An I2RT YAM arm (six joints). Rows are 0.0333 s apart.
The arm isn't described. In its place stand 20 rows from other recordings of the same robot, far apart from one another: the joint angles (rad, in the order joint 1, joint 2, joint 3, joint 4, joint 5, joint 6), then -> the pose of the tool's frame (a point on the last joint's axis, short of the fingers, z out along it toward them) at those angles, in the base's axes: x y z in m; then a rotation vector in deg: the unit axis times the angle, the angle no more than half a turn.
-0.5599 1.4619 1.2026 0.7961 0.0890 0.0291 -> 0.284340 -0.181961 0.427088 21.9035 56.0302 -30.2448
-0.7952 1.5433 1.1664 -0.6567 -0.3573 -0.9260 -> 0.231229 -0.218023 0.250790 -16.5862 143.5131 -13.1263
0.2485 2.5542 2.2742 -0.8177 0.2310 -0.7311 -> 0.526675 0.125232 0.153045 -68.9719 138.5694 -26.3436
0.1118 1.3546 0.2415 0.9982 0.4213 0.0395 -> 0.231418 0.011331 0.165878 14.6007 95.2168 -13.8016
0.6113 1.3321 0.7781 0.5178 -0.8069 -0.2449 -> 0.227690 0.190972 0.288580 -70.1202 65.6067 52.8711
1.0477 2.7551 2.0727 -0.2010 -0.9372 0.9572 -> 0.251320 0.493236 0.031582 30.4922 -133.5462 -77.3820
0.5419 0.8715 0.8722 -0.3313 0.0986 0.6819 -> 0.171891 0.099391 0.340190 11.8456 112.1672 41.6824
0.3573 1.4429 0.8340 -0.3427 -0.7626 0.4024 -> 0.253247 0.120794 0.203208 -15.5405 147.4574 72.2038
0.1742 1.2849 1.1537 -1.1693 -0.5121 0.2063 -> 0.217918 0.056063 0.292999 -3.2096 164.2938 46.4395
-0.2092 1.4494 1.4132 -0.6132 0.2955 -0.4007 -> 0.311947 -0.076827 0.361309 -2.8614 129.9570 -37.7219
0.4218 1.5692 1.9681 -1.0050 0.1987 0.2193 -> 0.287111 0.121134 0.465913 -6.0953 124.0266 8.7276
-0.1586 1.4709 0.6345 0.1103 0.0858 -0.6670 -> 0.280197 -0.047905 0.161864 -31.3434 130.9630 -29.5669
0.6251 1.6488 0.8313 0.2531 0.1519 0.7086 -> 0.282253 0.197042 0.180623 10.4912 125.1793 35.2269
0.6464 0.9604 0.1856 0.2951 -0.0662 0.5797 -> 0.144566 0.112031 0.150762 -6.5926 123.2334 46.4329
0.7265 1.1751 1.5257 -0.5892 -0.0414 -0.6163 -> 0.174081 0.156666 0.471703 -65.8510 80.1667 6.6340
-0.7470 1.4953 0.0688 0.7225 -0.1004 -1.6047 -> 0.133103 -0.118391 0.072099 -63.3192 130.3827 -59.0905
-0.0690 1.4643 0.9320 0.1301 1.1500 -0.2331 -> 0.311977 -0.054132 0.268704 35.1939 105.1989 -75.4693
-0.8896 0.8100 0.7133 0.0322 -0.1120 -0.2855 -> 0.127000 -0.150348 0.333728 24.0153 94.2309 -45.9342
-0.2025 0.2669 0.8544 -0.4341 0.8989 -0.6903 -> 0.024802 -0.033535 0.383561 24.7948 90.0682 -76.4248
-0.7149 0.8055 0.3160 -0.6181 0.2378 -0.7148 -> 0.092731 -0.091603 0.144497 4.6293 164.0249 -40.1542
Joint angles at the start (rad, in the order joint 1, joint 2, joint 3, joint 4, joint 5, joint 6):
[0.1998 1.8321 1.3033 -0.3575 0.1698 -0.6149]
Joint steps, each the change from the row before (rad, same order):
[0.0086 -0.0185 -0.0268 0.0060 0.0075 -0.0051]
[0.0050 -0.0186 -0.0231 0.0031 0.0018 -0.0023]
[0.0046 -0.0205 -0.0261 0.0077 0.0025 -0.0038]
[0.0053 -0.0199 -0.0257 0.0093 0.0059 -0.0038]
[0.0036 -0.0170 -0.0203 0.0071 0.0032 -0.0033]
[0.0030 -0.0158 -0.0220 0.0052 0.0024 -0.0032]
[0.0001 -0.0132 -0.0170 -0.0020 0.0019 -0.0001]
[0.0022 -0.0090 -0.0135 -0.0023 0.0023 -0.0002]
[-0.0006 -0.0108 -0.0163 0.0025 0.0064 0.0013]
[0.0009 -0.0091 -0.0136 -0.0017 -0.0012 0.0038]
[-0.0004 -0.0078 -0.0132 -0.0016 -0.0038 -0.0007]
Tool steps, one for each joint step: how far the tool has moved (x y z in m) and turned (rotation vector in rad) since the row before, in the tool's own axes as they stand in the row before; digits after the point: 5 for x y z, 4 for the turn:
[0.00246 0.00493 -0.00327 0.0010 0.0021 -0.0121]
[0.00257 0.00340 -0.00354 -0.0015 -0.0002 -0.0064]
[0.00290 0.00335 -0.00368 0.0013 -0.0024 -0.0069]
[0.00270 0.00340 -0.00353 0.0045 -0.0019 -0.0072]
[0.00219 0.00241 -0.00314 0.0032 -0.0029 -0.0053]
[0.00303 0.00293 -0.00245 0.0001 0.0007 -0.0057]
[0.00330 0.00190 -0.00204 -0.0019 0.0057 -0.0013]
[0.00238 0.00236 -0.00126 -0.0030 0.0056 -0.0032]
[0.00322 0.00152 -0.00124 0.0036 0.0065 0.0012]
[0.00260 0.00208 -0.00114 -0.0049 0.0037 0.0019]
[0.00283 0.00189 -0.00068 -0.0070 0.0035 -0.0018]

